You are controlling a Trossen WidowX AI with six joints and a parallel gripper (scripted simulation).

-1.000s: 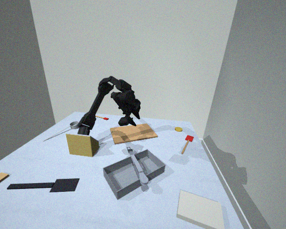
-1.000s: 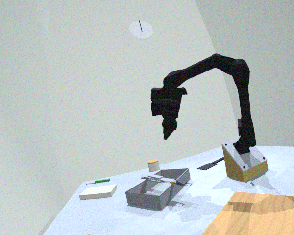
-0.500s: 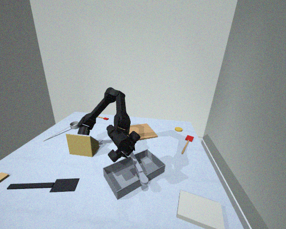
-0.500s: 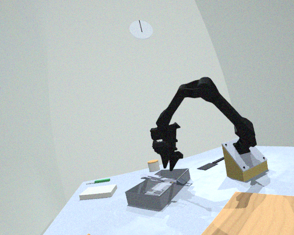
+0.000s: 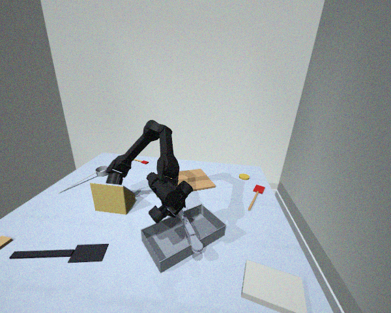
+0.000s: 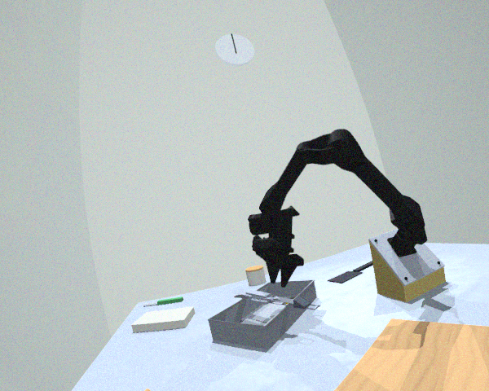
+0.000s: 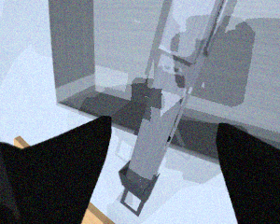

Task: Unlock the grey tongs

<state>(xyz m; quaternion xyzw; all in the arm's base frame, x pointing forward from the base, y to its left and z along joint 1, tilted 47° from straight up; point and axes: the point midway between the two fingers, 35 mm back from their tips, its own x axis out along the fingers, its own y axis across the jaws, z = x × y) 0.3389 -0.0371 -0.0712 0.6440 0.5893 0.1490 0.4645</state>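
The roasting tin is 7 cm below my gripper tip, 4 cm to the right of it and 3 cm ahead of it. Round my gripper tip: pale slab (36 cm ahead, 17 cm to the right, 9 cm below); black spatula (37 cm behind, 22 cm to the right, 9 cm below); wooden board (39 cm to the left, 10 cm behind, 9 cm below).
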